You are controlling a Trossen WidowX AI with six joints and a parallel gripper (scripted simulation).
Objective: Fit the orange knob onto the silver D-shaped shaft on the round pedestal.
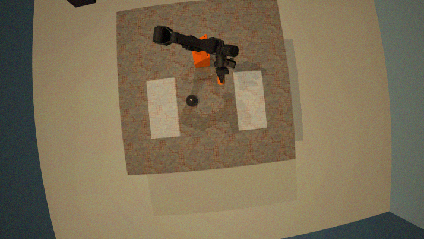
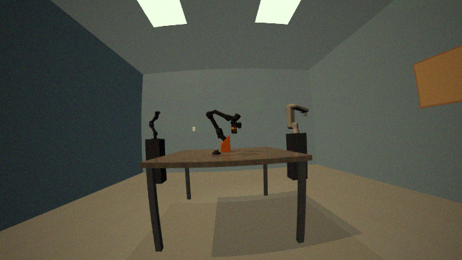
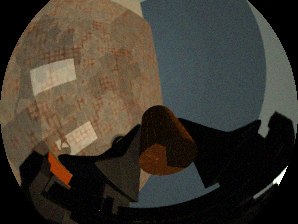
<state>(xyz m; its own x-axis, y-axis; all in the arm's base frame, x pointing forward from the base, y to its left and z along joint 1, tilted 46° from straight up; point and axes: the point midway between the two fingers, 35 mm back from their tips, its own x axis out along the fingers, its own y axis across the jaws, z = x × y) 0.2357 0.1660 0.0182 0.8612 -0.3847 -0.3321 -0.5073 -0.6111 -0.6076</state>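
My gripper tip is 7 cm short of the round dark pedestal, 20 cm to the left of it and 22 cm above it. From my gripper tip the other things lie so: orange knob (3 cm behind, 2 cm above).
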